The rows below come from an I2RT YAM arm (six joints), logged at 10 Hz.
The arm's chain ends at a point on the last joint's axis. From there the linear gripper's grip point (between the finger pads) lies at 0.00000 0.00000 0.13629 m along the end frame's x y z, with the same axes.
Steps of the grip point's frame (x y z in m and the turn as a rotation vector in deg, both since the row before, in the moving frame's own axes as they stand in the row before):
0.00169, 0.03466, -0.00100, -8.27, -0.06, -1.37
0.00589, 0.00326, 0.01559, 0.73, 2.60, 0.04
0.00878, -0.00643, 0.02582, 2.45, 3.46, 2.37
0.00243, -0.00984, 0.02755, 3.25, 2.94, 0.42
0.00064, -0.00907, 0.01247, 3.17, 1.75, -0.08
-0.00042, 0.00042, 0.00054, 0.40, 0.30, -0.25
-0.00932, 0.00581, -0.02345, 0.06, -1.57, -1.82
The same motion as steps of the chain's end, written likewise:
0.00160, 0.01506, 0.00042, -8.27, -0.06, -1.37
-0.00029, 0.00499, 0.01574, 0.73, 2.60, 0.04
0.00044, -0.00078, 0.02619, 2.45, 3.46, 2.37
-0.00458, -0.00214, 0.02795, 3.25, 2.94, 0.42
-0.00351, -0.00153, 0.01274, 3.17, 1.75, -0.08
-0.00113, 0.00137, 0.00055, 0.40, 0.30, -0.25
-0.00558, 0.00589, -0.02340, 0.06, -1.57, -1.82

